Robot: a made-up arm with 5 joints. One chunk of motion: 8 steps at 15 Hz.
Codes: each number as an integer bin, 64 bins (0 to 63) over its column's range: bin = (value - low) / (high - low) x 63, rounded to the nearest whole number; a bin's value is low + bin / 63 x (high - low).
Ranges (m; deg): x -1.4..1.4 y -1.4..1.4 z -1.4..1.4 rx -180..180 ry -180..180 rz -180..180
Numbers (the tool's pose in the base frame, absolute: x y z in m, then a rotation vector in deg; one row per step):
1: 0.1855 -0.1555 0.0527 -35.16 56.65 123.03
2: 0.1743 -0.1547 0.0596 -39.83 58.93 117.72
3: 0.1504 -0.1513 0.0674 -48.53 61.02 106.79
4: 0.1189 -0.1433 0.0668 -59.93 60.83 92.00
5: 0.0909 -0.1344 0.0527 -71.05 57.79 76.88
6: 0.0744 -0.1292 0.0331 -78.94 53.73 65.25
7: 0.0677 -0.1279 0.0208 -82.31 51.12 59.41
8: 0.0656 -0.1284 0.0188 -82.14 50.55 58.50
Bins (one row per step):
1: 36 28 33 25 41 53
2: 35 28 33 25 42 52
3: 35 28 33 23 42 50
4: 34 28 33 21 42 48
5: 34 28 33 19 42 45
6: 33 29 32 18 41 43
7: 33 29 32 17 40 42
8: 33 29 32 17 40 42

